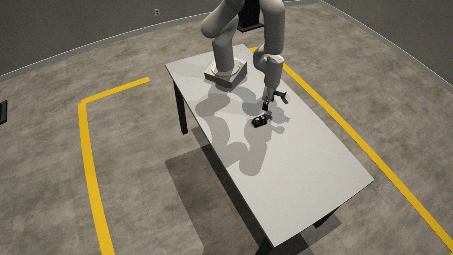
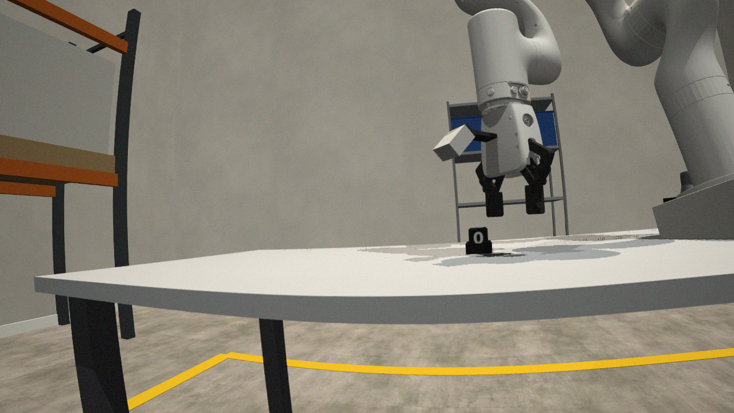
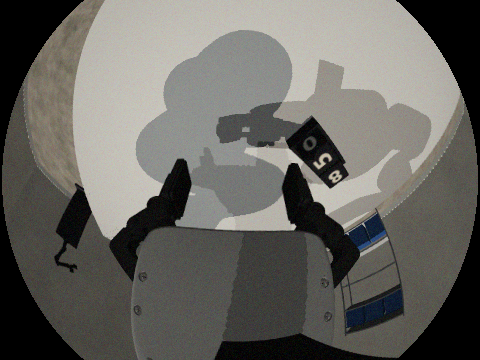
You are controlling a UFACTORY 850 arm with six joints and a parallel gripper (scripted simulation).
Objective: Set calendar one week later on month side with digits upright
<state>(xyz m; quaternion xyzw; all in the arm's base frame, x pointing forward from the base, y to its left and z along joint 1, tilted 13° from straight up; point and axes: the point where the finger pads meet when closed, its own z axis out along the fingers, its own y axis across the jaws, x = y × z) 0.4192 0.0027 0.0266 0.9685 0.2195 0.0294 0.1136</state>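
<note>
Now: the black cube 4 cm ahead of my hand, 11 cm to the right of it and 4 cm below it. The rest, counted from my hand: black tray (4 cm ahead, 9 cm to the right, 6 cm below).
</note>
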